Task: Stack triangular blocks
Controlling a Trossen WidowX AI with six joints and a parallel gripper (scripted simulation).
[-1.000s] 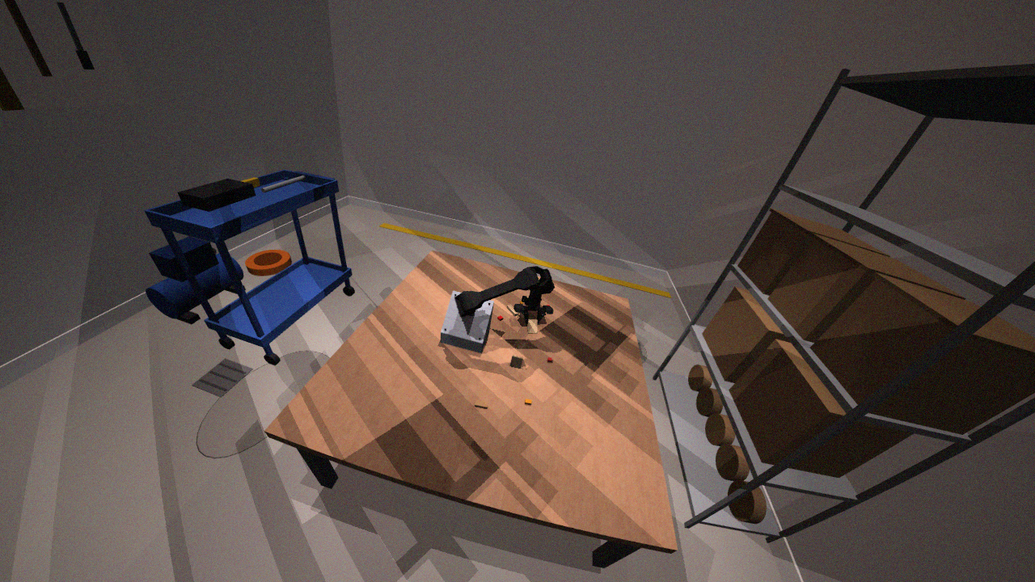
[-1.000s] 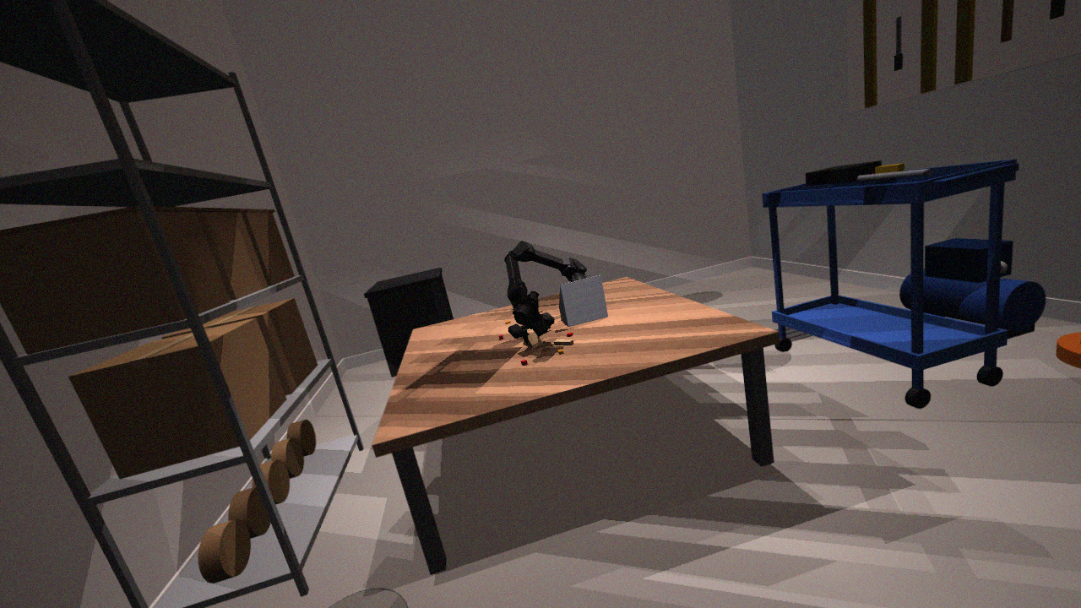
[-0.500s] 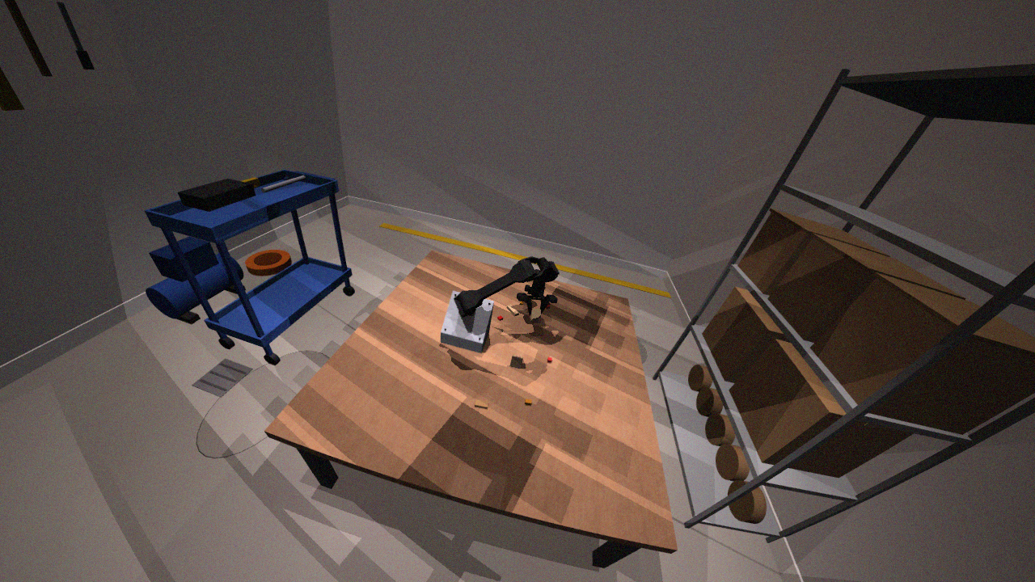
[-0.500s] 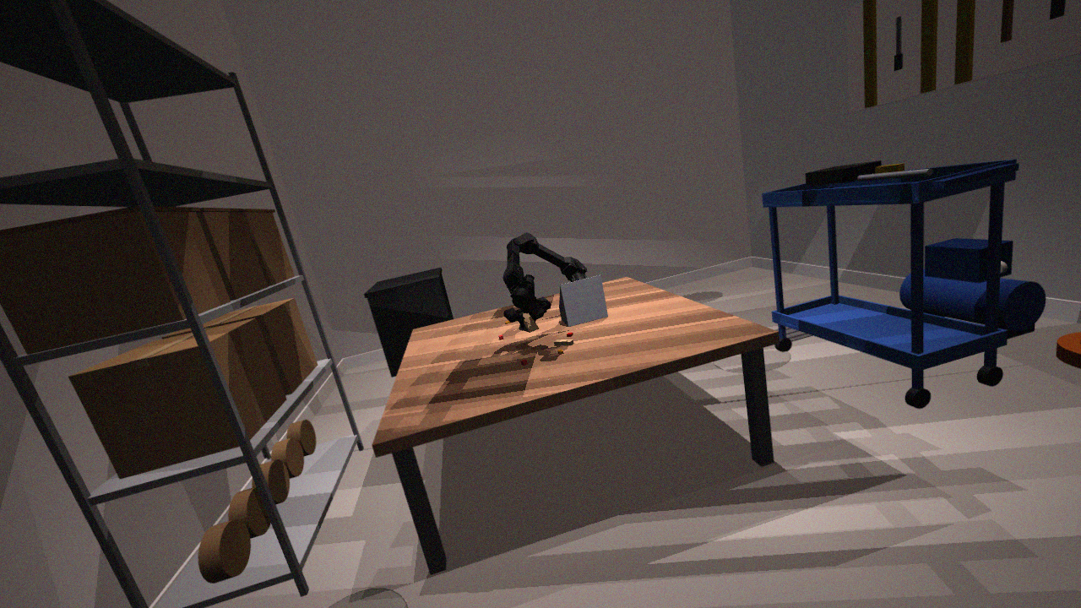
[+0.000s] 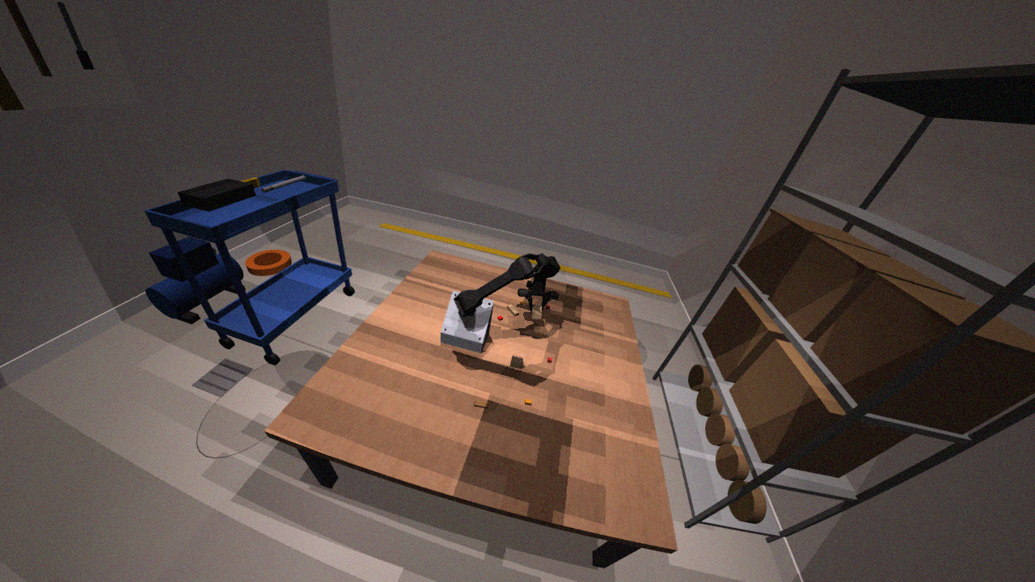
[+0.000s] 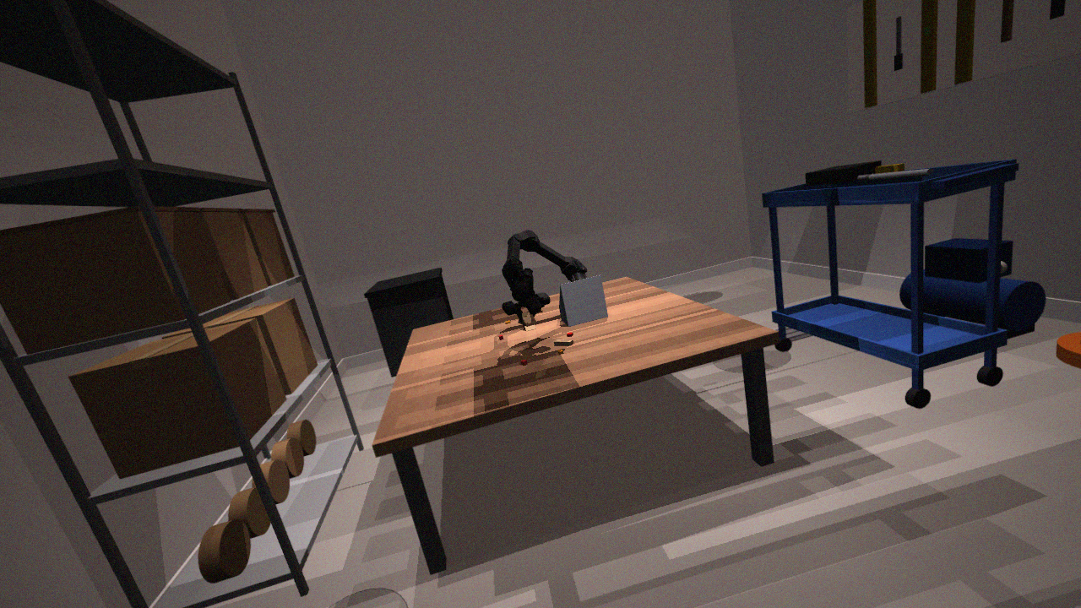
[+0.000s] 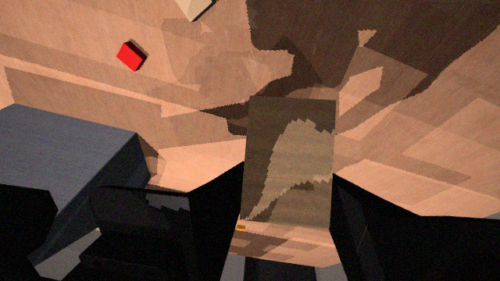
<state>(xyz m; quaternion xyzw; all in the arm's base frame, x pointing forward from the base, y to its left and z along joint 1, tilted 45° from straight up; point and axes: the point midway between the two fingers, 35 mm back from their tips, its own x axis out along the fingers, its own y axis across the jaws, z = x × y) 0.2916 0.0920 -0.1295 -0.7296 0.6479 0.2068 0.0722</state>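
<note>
Right now the pale triangular block is 1 cm above my gripper tip. Round my gripper tip: pale flat bar: 11 cm behind, 9 cm to the left, 10 cm below.
</note>
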